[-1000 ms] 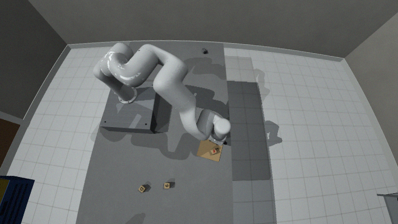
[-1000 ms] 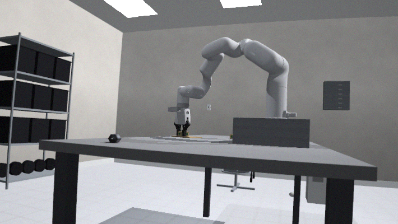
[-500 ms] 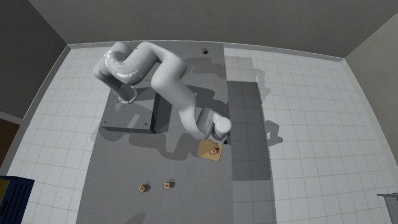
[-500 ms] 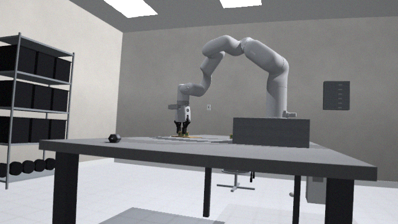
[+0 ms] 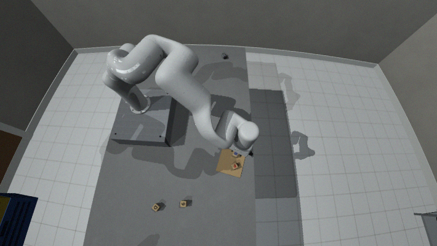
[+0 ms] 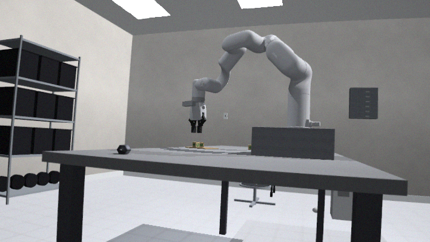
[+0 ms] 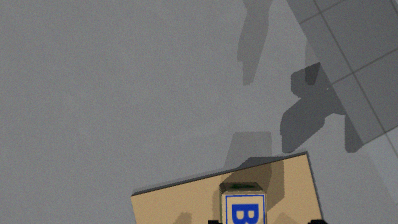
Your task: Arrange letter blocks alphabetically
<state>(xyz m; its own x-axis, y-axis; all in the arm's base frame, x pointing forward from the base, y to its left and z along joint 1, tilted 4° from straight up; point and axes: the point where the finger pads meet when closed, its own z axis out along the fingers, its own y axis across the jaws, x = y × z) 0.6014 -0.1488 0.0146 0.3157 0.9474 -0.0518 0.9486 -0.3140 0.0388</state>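
Right now the tan mat is 2 cm behind my hand, 5 cm to the right of it and 10 cm below it. Round my hand: black faceted object (21 cm behind, 77 cm to the left, 9 cm below).
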